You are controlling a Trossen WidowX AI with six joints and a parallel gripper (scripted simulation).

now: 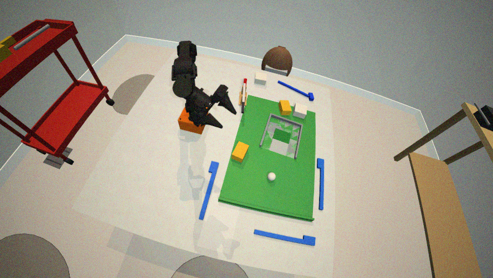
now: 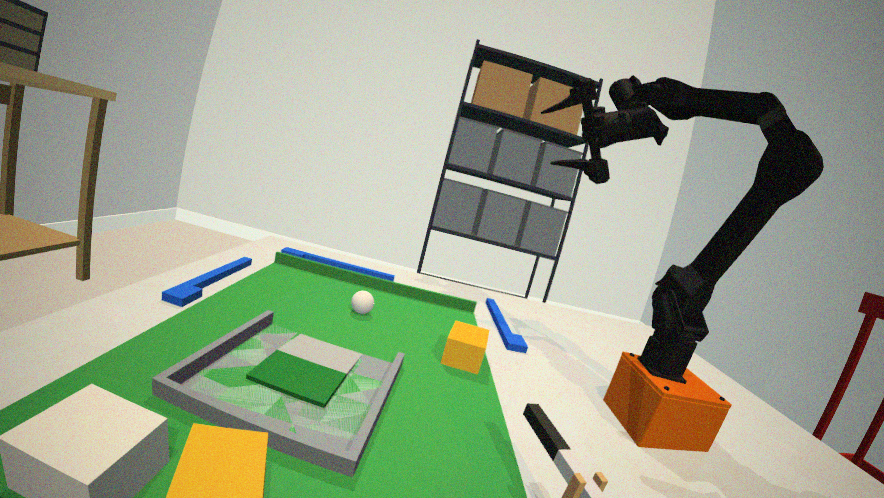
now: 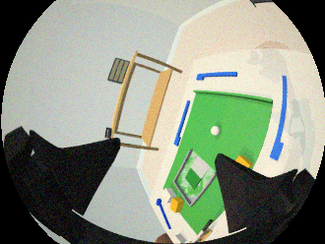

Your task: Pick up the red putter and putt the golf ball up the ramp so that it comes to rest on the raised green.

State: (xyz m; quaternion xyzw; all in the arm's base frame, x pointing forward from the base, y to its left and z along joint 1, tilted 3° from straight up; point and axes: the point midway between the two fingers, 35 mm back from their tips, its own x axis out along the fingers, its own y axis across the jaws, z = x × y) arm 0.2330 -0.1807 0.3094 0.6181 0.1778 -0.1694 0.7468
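The putter lies 480 mm to the left of my gripper tip, 330 mm below it and 70 mm behind it. Round my gripper tip: green mat 390 mm below, 230 mm ahead, 210 mm to the left; white golf ball 370 mm below, 250 mm ahead, 30 mm to the left.
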